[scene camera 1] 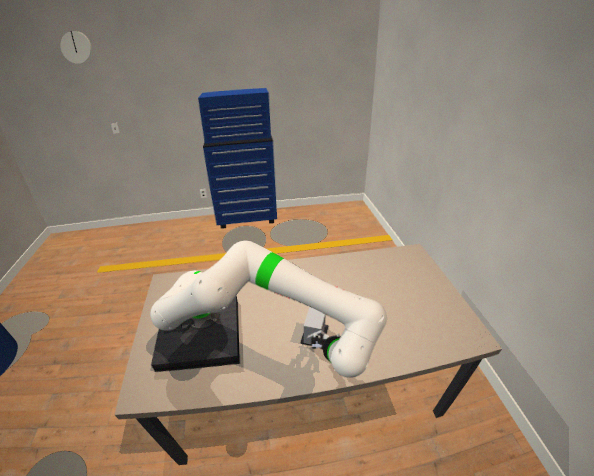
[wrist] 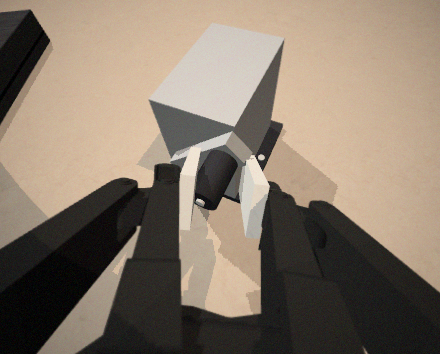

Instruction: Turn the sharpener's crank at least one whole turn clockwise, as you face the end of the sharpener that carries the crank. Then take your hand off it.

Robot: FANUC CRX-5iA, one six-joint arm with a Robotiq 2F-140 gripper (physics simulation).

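Places are measured from the arm's base along level axes (x right, y back, z down), in centimetres.
Where they show: gripper, fingertip midpoint: point(scene camera 1: 319, 337) point(wrist: 220, 170); arm's base, link origin: point(scene camera 1: 203, 317).
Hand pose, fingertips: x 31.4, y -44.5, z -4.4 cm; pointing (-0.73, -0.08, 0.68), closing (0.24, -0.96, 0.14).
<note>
Each offset is from my fingertips to the top centre of the thing. "spot": to the spot under its first point. Level surfaces: height alone.
The sharpener {spot: dx -7.8, dy -1.5, dz -2.7 cm} point(scene camera 1: 315, 318) point(wrist: 220, 75) is a light grey box with a dark base {spot: dx -8.8, dy -7.4, dz +9.2 cm} point(wrist: 270, 140), standing on the table. Its crank end faces my gripper point(scene camera 1: 317, 339) point(wrist: 220, 170). The gripper is shut on the crank's black round handle {spot: dx +2.5, dy +0.5, dz -2.9 cm} point(wrist: 216, 180), with one pale finger pad on each side of it. A light grey angled piece {spot: dx -1.4, dy +0.9, dz -1.6 cm} point(wrist: 204, 145) shows between the handle and the box. The pads and the handle hide part of the crank end. In the scene view the crank is too small and covered to make out.
The arm's black base plate point(scene camera 1: 200, 352) point(wrist: 17, 60) lies on the table {dz +10.1 cm} point(scene camera 1: 425, 320) to the left of the sharpener. The arm point(scene camera 1: 310, 290) reaches over the table from it. A blue drawer cabinet point(scene camera 1: 241, 157) stands by the back wall, away from the table.
</note>
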